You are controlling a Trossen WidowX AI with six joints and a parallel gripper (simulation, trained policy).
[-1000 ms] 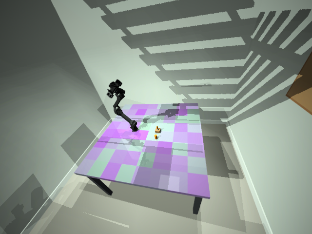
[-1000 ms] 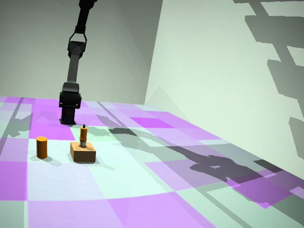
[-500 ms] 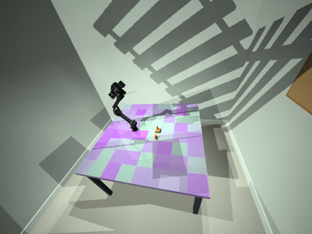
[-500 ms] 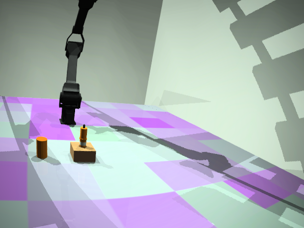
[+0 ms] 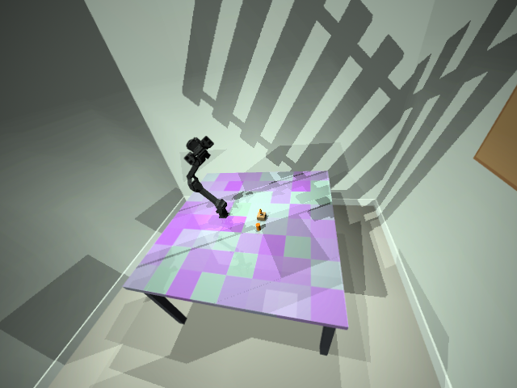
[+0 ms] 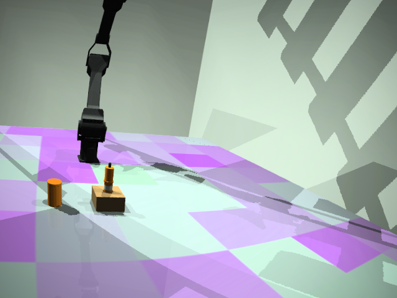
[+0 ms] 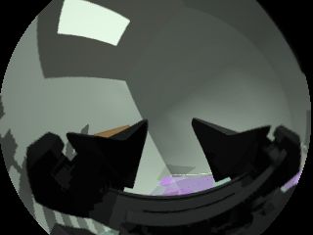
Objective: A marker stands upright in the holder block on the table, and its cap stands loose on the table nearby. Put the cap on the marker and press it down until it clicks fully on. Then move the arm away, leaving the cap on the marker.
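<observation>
Right now the orange cap is 24 cm ahead of my gripper tip, 3 cm to the left of it and 63 cm below it. Round my gripper tip: tan holder block: 24 cm ahead, 14 cm to the left, 64 cm below.
</observation>
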